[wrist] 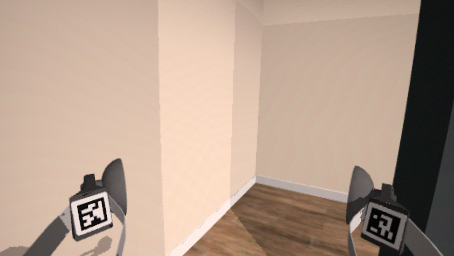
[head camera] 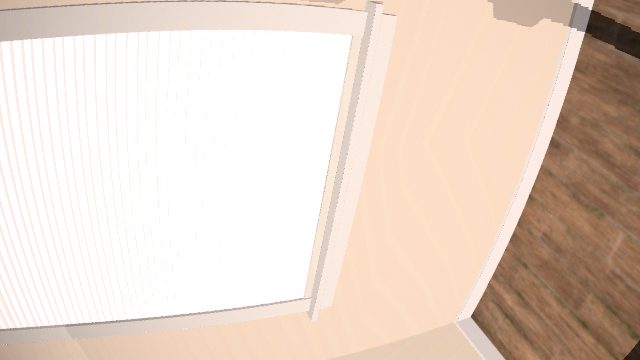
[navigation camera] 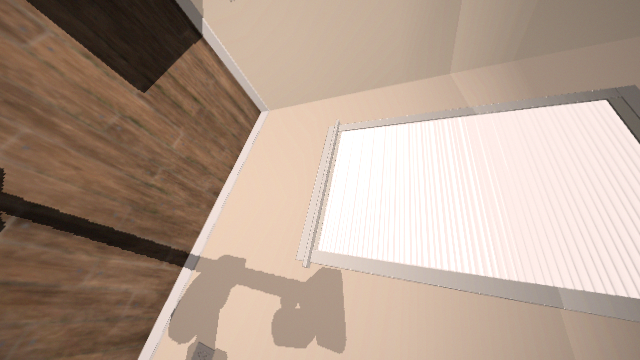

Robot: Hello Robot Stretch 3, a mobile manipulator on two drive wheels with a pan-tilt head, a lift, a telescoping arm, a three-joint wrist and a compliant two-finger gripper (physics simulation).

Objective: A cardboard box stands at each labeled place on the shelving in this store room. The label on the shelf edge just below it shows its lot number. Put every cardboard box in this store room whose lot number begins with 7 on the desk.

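Frame: origin at the robot's base, x left, y back, z up, level; millimetres.
Where they show: gripper, fingertip midpoint: [wrist: 235, 182].
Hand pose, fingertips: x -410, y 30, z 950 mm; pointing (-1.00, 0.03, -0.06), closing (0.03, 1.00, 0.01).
Note:
After its pixels a point has its place.
My gripper [wrist: 235, 182] {x -410, y 30, z 950 mm} is open and empty in the wrist view, its two fingers standing wide apart in front of a wall corner and the wood floor. A tall dark panel [wrist: 425, 120] {x -930, y 652, z 937 mm} stands at the right edge of the wrist view; it looks like part of the shelving, but no shelf board shows on it. No cardboard box, lot label or desk shows in the current views.
A window [head camera: 175, 175] {x 54, y -1007, z 1214 mm} [navigation camera: 465, 195] {x 44, y -1002, z 1468 mm} is set in the beige wall [head camera: 430, 165] {x 74, y -1024, z 536 mm} [navigation camera: 250, 215] {x -103, y -932, z 355 mm}. A white baseboard [head camera: 525, 175] {x 133, y -1040, z 77 mm} [navigation camera: 225, 200] {x -20, y -964, z 85 mm} [wrist: 200, 236] {x -1596, y -141, z 12 mm} runs along the wood floor [head camera: 590, 200] {x 206, y -796, z 0 mm} [navigation camera: 125, 145] {x 264, y -451, z 0 mm} [wrist: 285, 220] {x -1828, y 499, z 0 mm}. A robot-shaped shadow [navigation camera: 265, 280] {x -386, y -785, z 611 mm} falls on the wall, over an outlet [navigation camera: 201, 351] {x -685, y -623, z 388 mm}.

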